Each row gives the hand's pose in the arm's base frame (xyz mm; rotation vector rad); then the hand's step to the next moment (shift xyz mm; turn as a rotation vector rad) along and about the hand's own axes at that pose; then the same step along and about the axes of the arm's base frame.
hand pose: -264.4 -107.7 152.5 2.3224 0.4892 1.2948
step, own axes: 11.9 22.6 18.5 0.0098 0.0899 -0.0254
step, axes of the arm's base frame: 24.0 -16.8 11.7 -0.0086 -0.0659 0.0664
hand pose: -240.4 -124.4 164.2 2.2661 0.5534 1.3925
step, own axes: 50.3 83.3 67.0 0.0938 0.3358 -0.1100
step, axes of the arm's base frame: 90.9 -52.0 54.7 -0.0218 -0.2132 0.2962
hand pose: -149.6 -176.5 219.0 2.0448 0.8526 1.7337
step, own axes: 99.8 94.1 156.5 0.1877 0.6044 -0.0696
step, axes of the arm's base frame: 181.6 10.6 101.1 0.0869 -0.3552 0.5212
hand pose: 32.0 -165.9 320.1 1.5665 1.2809 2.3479
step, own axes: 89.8 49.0 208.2 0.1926 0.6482 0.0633
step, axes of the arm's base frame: 138.0 134.0 129.7 0.2055 -0.3015 0.5728
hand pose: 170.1 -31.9 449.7 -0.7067 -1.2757 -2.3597
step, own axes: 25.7 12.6 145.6 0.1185 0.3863 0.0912
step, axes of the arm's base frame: 22.9 114.8 91.2 0.1330 -0.1346 0.3685
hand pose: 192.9 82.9 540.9 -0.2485 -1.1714 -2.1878
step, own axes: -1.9 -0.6 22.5 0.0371 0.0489 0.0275
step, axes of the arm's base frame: -1.7 19.1 11.9 -0.0024 -0.0141 0.0657
